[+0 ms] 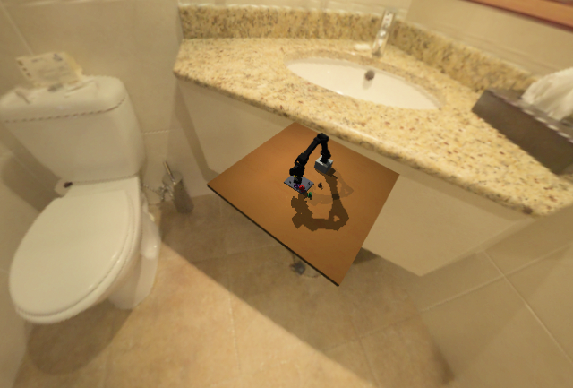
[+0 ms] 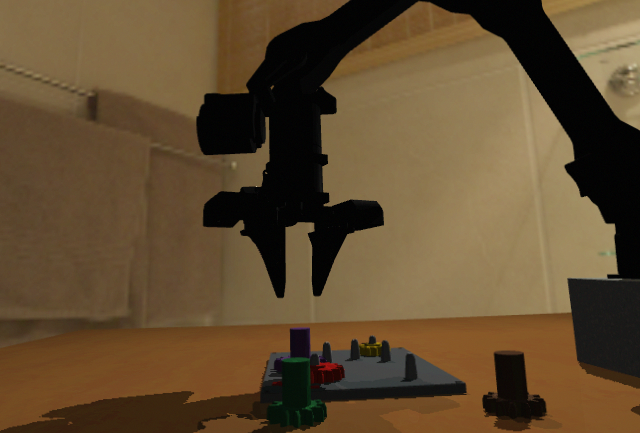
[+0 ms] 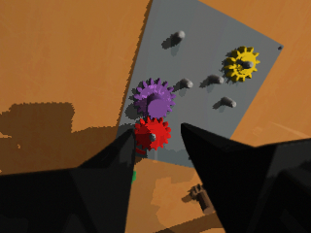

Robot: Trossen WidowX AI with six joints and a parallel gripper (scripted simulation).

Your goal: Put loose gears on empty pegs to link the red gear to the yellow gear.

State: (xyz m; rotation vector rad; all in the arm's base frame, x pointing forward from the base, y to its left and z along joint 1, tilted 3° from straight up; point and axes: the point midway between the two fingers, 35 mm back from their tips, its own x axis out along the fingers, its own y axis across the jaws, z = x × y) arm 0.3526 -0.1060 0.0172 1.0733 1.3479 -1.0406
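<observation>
Right now my gripper tip is 1 cm to the left of the purple gear and 6 cm above it. The rest, counted from my gripper tip: yellow gear (10 cm behind, 6 cm to the right, 6 cm below); then red arrow (2 cm ahead, 6 cm to the left, 7 cm below); then red gear (4 cm to the left, 6 cm below).
</observation>
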